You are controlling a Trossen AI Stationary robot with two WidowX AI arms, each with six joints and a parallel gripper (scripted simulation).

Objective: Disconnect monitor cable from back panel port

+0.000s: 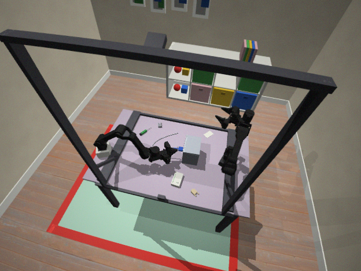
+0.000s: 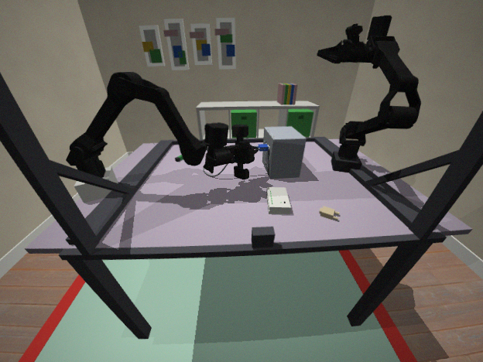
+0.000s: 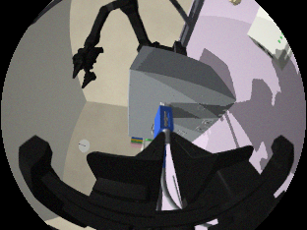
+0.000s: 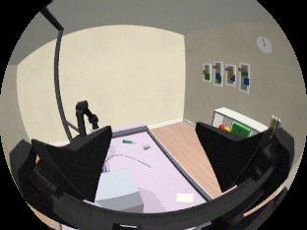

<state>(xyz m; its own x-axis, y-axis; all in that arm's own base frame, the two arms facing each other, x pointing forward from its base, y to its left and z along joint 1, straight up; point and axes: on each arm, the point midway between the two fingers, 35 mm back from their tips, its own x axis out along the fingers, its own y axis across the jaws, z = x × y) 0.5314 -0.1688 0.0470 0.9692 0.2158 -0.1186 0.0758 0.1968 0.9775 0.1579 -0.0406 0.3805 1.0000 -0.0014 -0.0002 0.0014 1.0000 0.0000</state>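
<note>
Right now my left hand is 3 cm short of the blue plug and 5 cm to the left of it. Also, from my left hand: back panel (5 cm ahead, 8 cm to the right, 3 cm below); then grey box (5 cm ahead, 14 cm to the right, 3 cm below); then white device (17 cm behind, 5 cm to the right, 10 cm below).
</note>
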